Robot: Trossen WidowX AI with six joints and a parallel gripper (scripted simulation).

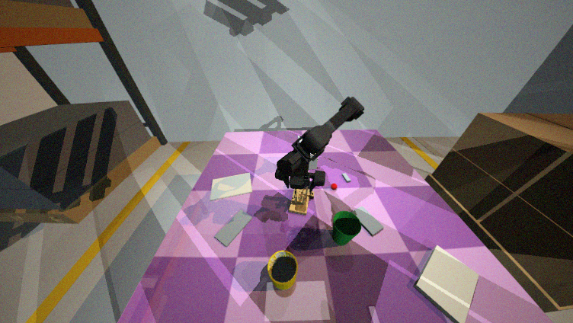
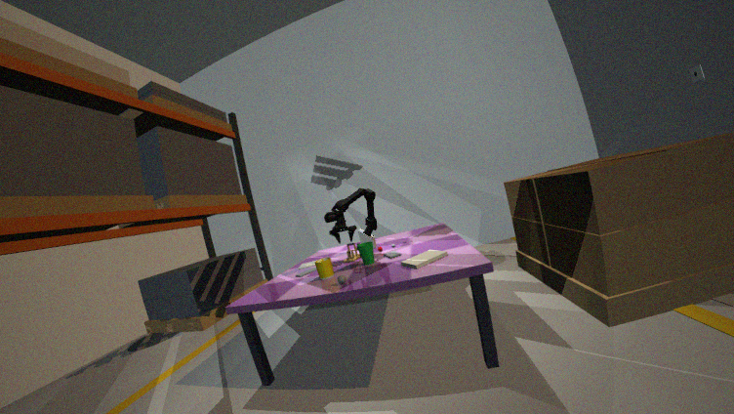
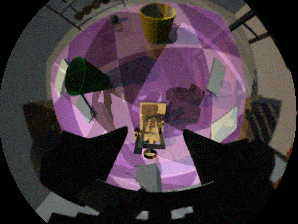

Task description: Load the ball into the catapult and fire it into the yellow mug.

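My gripper tip is 20 cm to the right of the red ball, 11 cm above it and 10 cm past it. From my gripper tip the other things lie so: yellow mug (27 cm ahead, 10 cm below, 8 cm to the right); then wooden catapult (8 cm below, 7 cm behind, 4 cm to the left); then green mug (16 cm ahead, 15 cm to the left, 10 cm below).
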